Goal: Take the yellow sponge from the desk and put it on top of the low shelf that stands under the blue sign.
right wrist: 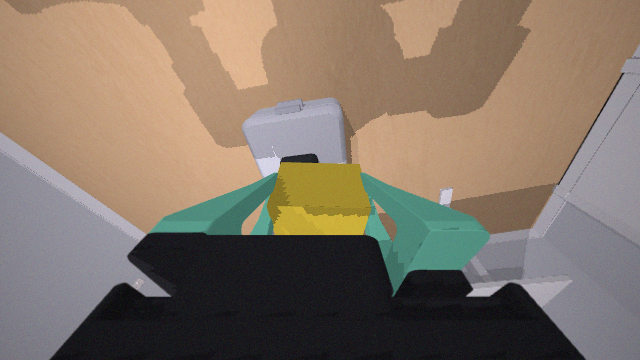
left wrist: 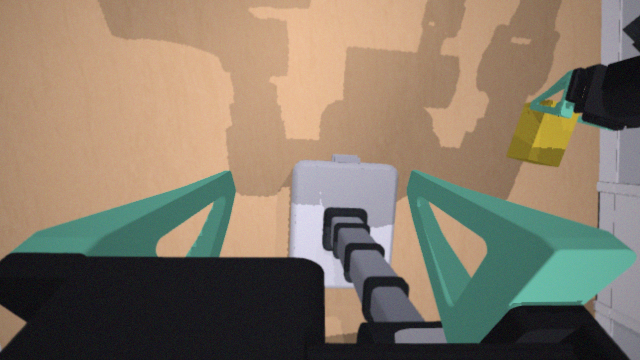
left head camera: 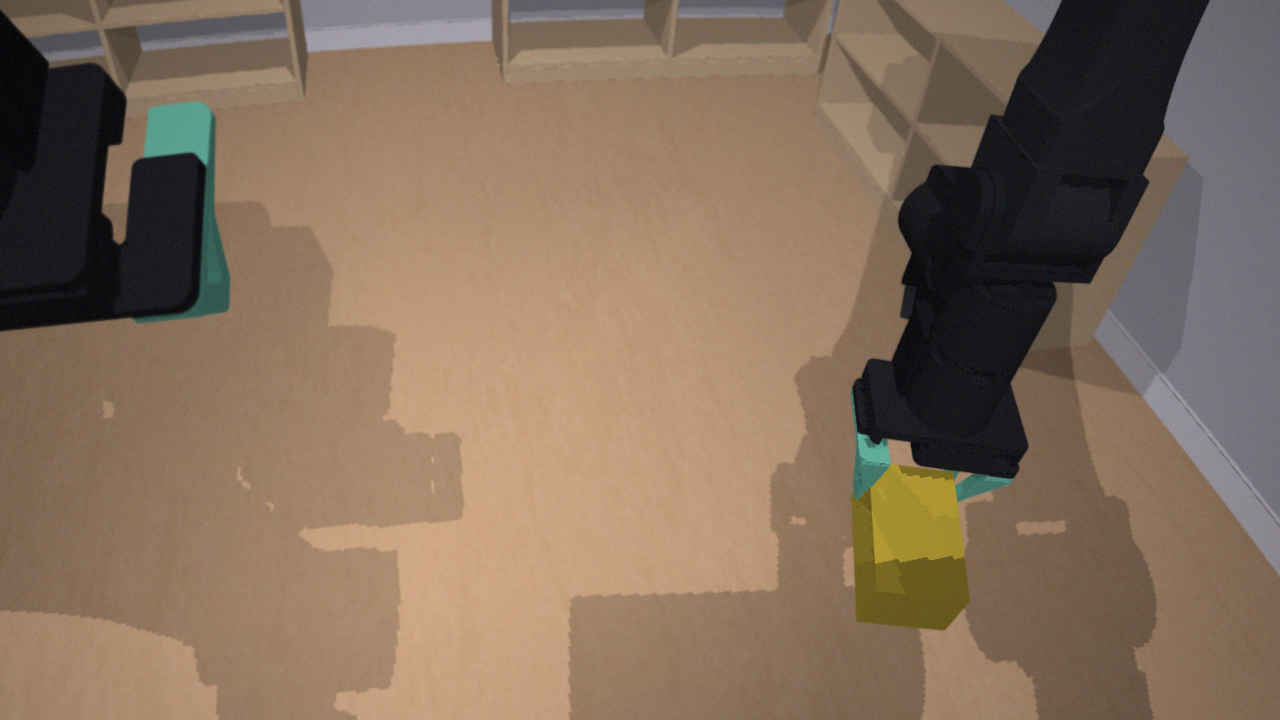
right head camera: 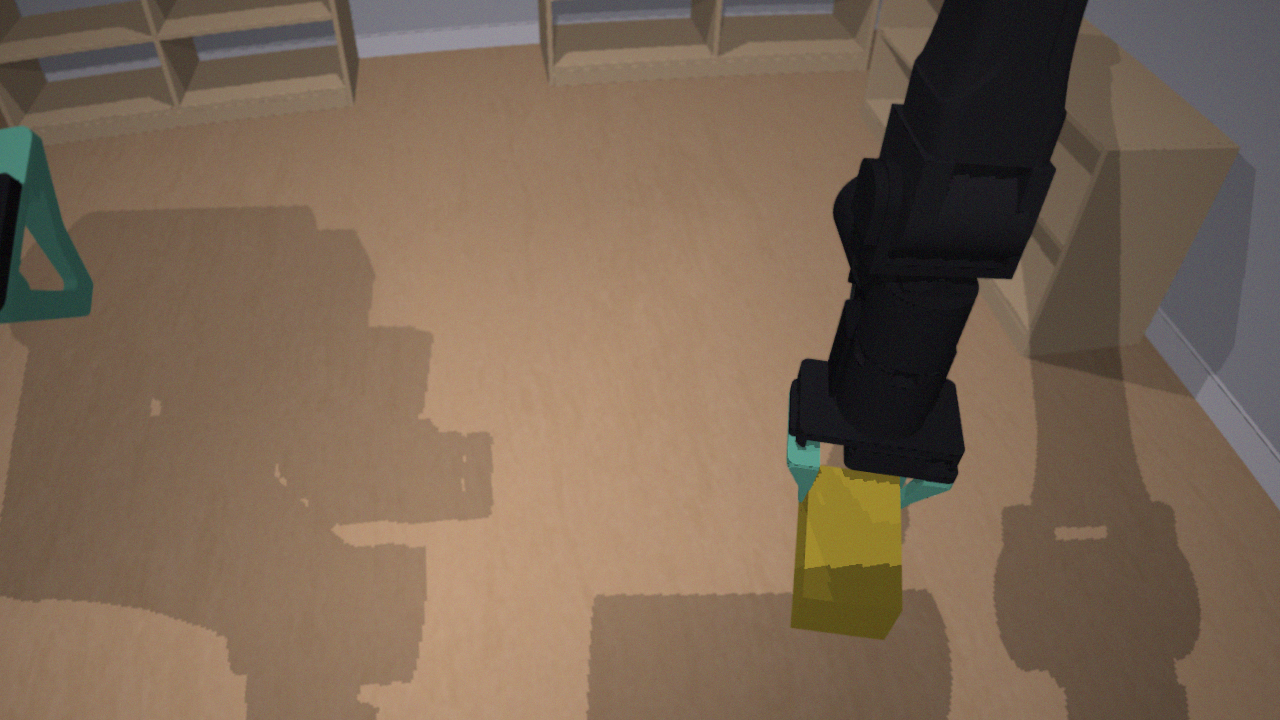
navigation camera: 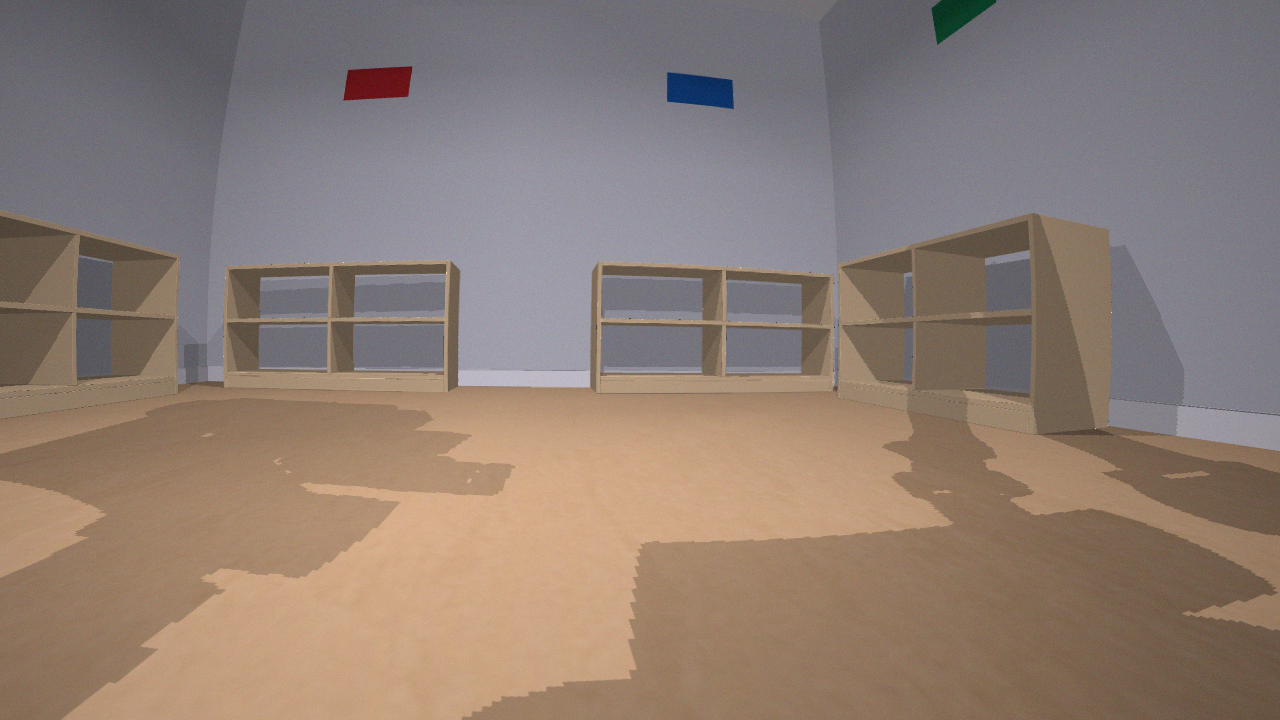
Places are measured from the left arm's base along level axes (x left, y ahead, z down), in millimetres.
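Where they show: left gripper, fingertip midpoint: (left wrist: 320,180) (left head camera: 101,307); right gripper, fingertip midpoint: (right wrist: 319,179) (left wrist: 545,109) (left head camera: 897,497) (right head camera: 844,501).
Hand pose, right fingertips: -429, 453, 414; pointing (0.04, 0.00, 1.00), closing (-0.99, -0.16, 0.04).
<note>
After its pixels a point has its place, as x, y, z.
The yellow sponge (left head camera: 917,546) @[-418, 393, 387] (right head camera: 850,546) @[-418, 398, 387] (left wrist: 542,135) @[-400, 404, 386] (right wrist: 322,187) @[-432, 457, 399] is held above the wooden floor by my right gripper (left head camera: 921,488) @[-429, 453, 414] (right head camera: 854,488) @[-429, 453, 414] (right wrist: 319,179) @[-429, 453, 414], which is shut on it. My left gripper (left wrist: 320,180) @[-11, 339, 137] is open, with nothing between its fingers. The blue sign (navigation camera: 699,90) @[-560, 3481, -337] is on the far wall in the navigation camera. The low shelf (navigation camera: 723,272) @[-625, 3100, 829] under it stands against that wall, right of the middle. The same shelf (left head camera: 662,68) @[-606, 3095, 1371] (right head camera: 707,69) @[-603, 3094, 1379] shows at the top edge of both head views; its top board is cut off there.
A red sign (navigation camera: 377,83) @[1326, 3176, -337] hangs above another low shelf (navigation camera: 452,326) @[682, 3014, 1103] to the left. A green sign (navigation camera: 959,16) @[-1615, 2309, -295] is on the right wall, where a third shelf (navigation camera: 1071,326) @[-1460, 1643, 1108] stands close beside the blue-sign shelf. One more shelf (navigation camera: 76,309) @[1691, 1683, 1073] is at the far left.
</note>
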